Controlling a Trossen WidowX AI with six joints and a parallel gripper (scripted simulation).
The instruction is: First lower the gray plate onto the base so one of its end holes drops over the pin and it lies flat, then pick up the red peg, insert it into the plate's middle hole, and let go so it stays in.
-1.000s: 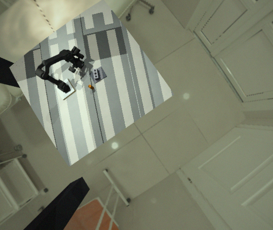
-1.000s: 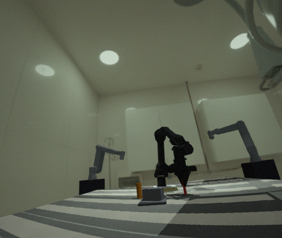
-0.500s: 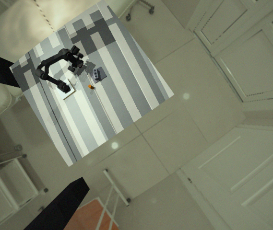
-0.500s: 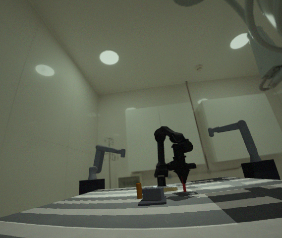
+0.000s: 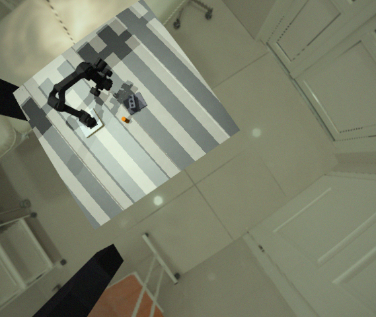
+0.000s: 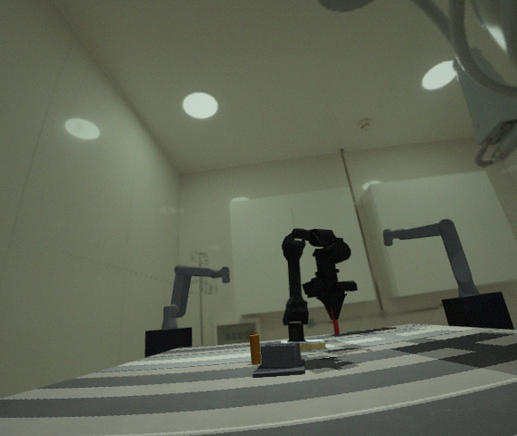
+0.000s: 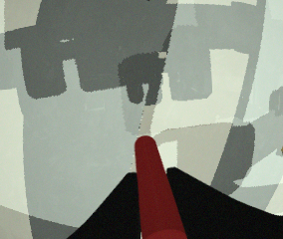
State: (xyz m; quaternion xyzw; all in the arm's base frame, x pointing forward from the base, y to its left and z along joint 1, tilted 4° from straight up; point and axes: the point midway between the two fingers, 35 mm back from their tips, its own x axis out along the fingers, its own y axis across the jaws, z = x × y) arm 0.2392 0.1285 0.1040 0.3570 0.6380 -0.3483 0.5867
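Right now my gripper tip is 100 mm short of the gray plate, 160 mm to the left of it and 60 mm above it. Also, from my gripper tip: base: 110 mm ahead, 150 mm to the right, 90 mm below; orange cylinder: 10 mm behind, 250 mm to the right, 60 mm below; red peg: right at my gripper tip.
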